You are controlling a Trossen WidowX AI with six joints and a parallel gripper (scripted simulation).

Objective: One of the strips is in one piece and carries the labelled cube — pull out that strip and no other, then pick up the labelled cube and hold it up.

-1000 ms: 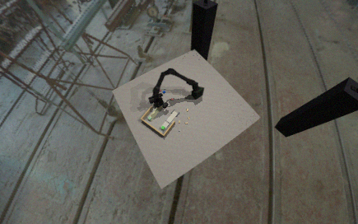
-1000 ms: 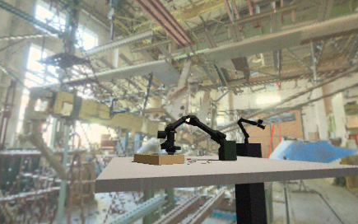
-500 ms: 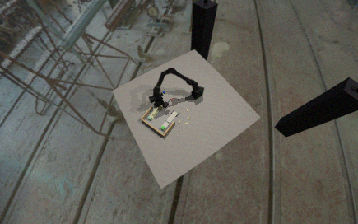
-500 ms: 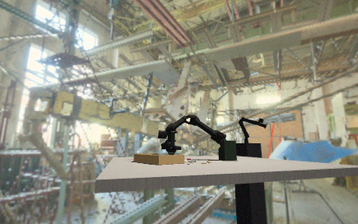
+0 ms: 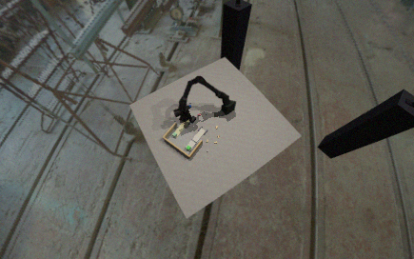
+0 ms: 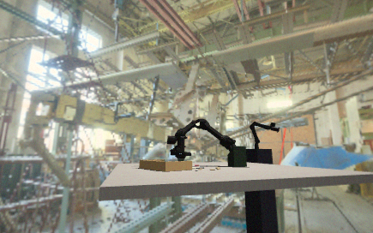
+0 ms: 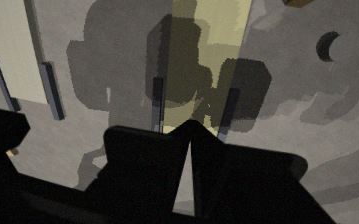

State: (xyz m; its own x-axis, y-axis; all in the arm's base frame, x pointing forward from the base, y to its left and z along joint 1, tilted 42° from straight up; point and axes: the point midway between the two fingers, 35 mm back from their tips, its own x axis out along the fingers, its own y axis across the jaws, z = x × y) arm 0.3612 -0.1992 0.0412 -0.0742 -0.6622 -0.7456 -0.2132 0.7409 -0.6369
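Right now my gripper tip is 12 cm past the blue disc and 11 cm to the left of it.
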